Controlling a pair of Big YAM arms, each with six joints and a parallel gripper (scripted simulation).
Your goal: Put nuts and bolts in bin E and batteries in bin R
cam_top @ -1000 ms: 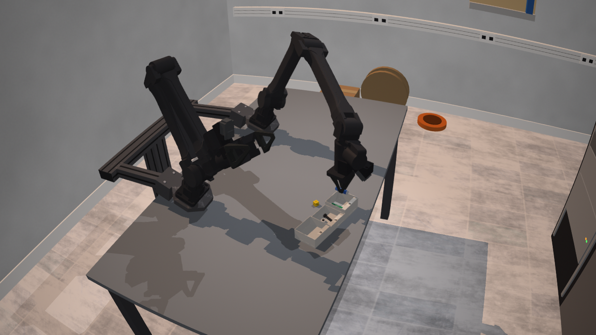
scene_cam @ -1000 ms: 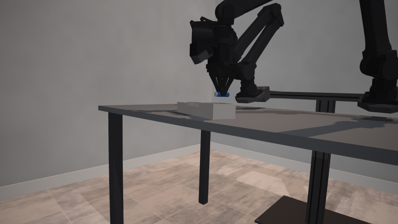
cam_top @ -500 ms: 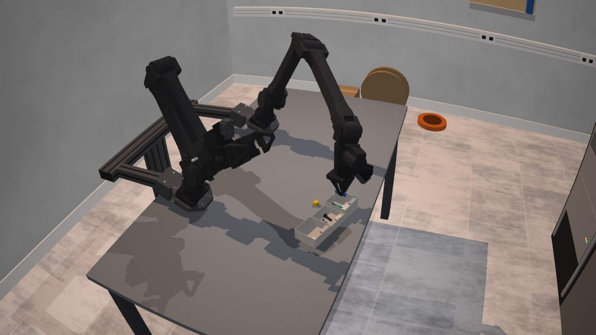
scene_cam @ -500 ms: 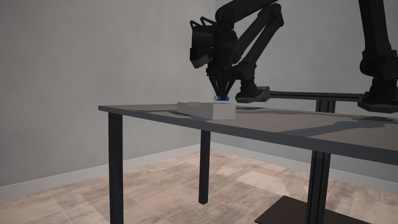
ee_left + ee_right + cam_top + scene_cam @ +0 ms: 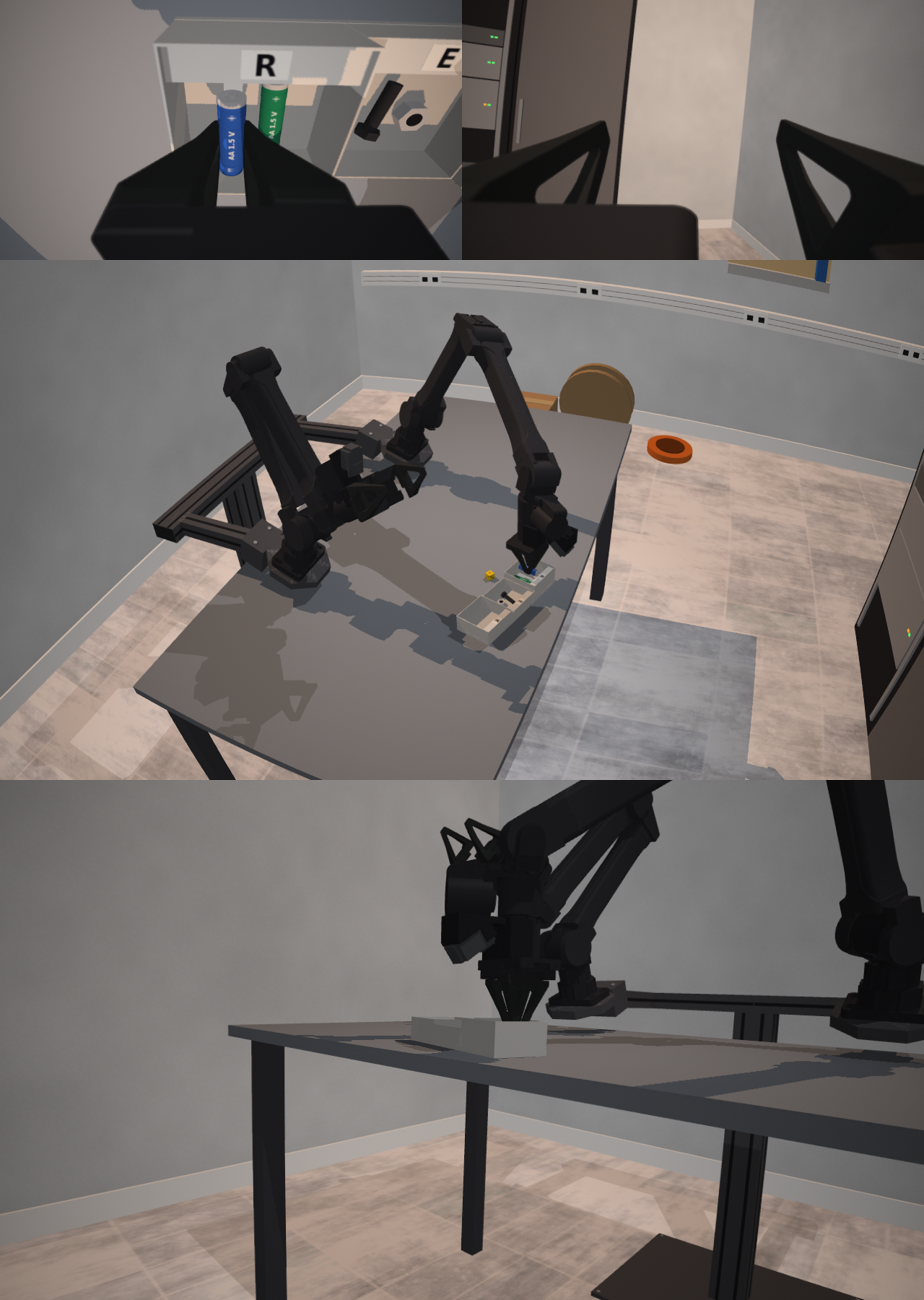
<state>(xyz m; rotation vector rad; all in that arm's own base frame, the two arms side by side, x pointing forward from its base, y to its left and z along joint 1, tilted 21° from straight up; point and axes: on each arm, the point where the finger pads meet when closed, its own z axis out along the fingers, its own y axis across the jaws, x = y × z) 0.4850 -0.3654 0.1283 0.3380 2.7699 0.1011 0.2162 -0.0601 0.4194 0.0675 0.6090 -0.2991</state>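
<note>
My left gripper is now right at the blue battery. Also, from my left hand: green battery (10 mm behind, 20 mm to the right, 20 mm below); yellow die (90 mm behind, 20 mm to the right, 30 mm below); black bolt (20 mm behind, 80 mm to the right, 20 mm below).
</note>
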